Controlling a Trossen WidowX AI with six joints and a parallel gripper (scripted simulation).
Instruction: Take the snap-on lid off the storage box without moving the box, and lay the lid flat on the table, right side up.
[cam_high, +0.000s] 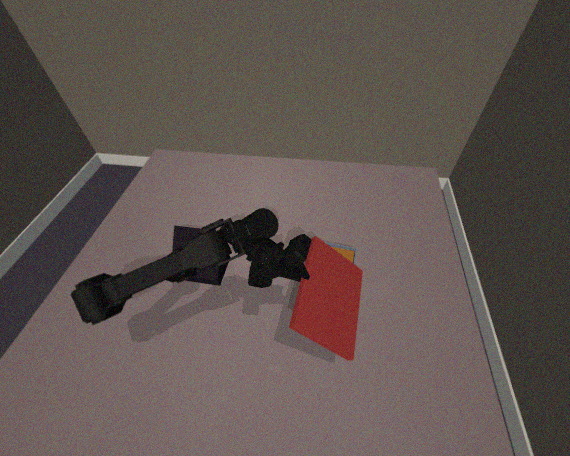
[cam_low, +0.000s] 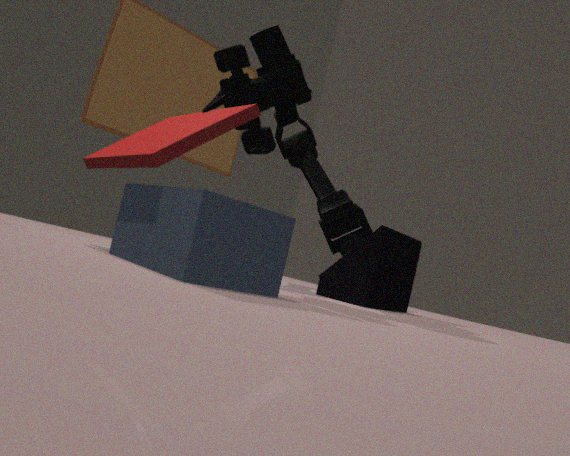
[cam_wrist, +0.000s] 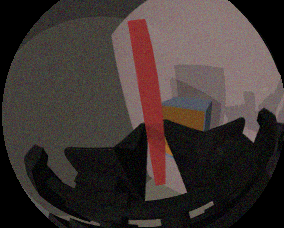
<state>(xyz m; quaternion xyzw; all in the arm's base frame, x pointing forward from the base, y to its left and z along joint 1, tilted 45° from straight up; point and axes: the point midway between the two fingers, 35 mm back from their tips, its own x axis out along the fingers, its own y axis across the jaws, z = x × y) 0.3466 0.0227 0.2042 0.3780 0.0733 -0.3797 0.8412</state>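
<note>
Now: gripper tip 60 mm short of the red lid, 50 mm above it and 10 mm to the left of it. Round my gripper tip: blue storage box (190 mm below, 110 mm to the left, 60 mm ahead).
</note>
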